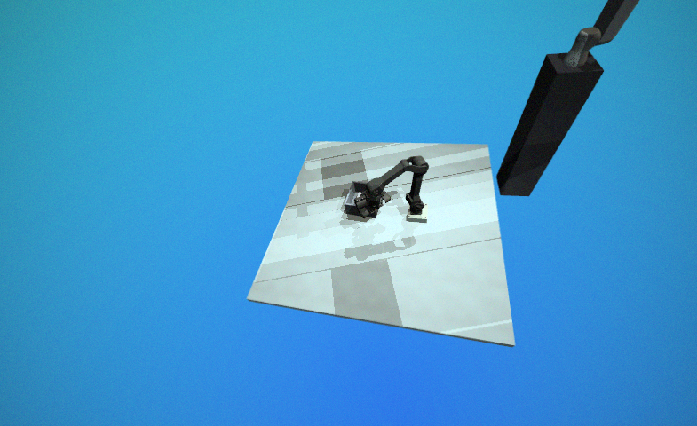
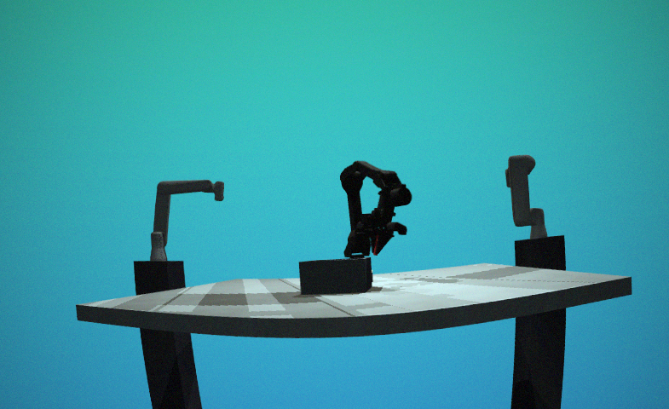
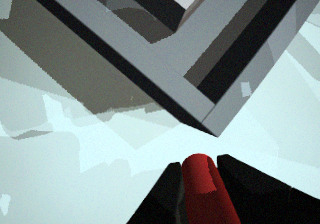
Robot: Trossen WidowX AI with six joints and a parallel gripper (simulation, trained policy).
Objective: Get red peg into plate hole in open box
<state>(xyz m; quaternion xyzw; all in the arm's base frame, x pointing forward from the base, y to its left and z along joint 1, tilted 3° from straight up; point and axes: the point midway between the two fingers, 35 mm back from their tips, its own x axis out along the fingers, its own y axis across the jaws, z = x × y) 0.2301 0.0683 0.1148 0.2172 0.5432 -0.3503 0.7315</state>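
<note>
Right now the plate is 80 mm ahead of my gripper tip, 120 mm to the right of it and 60 mm below it. From my gripper tip the other things lie so: box 80 mm ahead, 120 mm to the right, 80 mm below; red peg 10 mm to the left, 30 mm above.
</note>
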